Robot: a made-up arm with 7 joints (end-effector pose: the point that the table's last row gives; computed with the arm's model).
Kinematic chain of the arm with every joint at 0, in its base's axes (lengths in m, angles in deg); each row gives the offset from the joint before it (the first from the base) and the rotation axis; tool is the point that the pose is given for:
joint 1: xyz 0 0 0.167 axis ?
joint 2: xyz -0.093 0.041 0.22 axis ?
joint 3: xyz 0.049 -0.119 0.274 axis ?
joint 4: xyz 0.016 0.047 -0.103 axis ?
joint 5: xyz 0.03 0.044 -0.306 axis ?
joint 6: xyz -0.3 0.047 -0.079 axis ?
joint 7: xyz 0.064 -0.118 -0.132 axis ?
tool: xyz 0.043 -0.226 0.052
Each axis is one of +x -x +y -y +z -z.
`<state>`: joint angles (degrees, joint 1 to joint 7).
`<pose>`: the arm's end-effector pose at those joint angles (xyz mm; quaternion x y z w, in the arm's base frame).
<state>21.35 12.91 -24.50 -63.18 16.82 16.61 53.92</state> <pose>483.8 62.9 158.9 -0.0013 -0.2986 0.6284 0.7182</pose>
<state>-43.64 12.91 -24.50 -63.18 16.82 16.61 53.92</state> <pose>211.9 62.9 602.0 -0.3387 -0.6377 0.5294 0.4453</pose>
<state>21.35 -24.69 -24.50 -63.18 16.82 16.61 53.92</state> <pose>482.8 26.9 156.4 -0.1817 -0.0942 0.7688 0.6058</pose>
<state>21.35 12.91 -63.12 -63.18 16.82 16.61 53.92</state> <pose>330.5 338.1 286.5 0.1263 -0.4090 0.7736 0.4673</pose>
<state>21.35 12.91 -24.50 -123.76 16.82 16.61 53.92</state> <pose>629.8 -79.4 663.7 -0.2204 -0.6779 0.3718 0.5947</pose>
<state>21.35 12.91 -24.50 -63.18 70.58 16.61 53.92</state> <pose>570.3 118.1 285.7 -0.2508 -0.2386 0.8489 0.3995</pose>
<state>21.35 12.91 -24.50 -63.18 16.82 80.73 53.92</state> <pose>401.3 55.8 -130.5 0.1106 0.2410 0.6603 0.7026</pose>
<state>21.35 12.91 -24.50 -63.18 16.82 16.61 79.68</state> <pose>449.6 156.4 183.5 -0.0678 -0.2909 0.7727 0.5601</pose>
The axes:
joint 1: +y
joint 2: +x
joint 3: -z
joint 4: +y
joint 5: +z
joint 6: +y
joint 7: +z

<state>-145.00 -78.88 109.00 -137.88 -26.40 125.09 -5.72</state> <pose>-350.5 53.4 -764.1 -0.2988 0.6778 0.5096 0.4377</pose>
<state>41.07 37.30 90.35 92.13 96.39 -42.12 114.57</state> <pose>294.5 26.8 531.8 0.3256 -0.6099 0.0432 0.7212</pose>
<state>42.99 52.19 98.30 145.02 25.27 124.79 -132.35</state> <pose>214.3 -488.0 463.7 0.3448 0.5322 0.6940 0.3410</pose>
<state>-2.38 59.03 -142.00 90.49 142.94 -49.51 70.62</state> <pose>27.3 -176.4 102.6 -0.3689 -0.4489 -0.4777 0.6590</pose>
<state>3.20 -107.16 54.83 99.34 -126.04 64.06 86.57</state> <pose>-202.9 -3.9 -234.6 -0.0613 -0.3910 -0.7974 0.4555</pose>
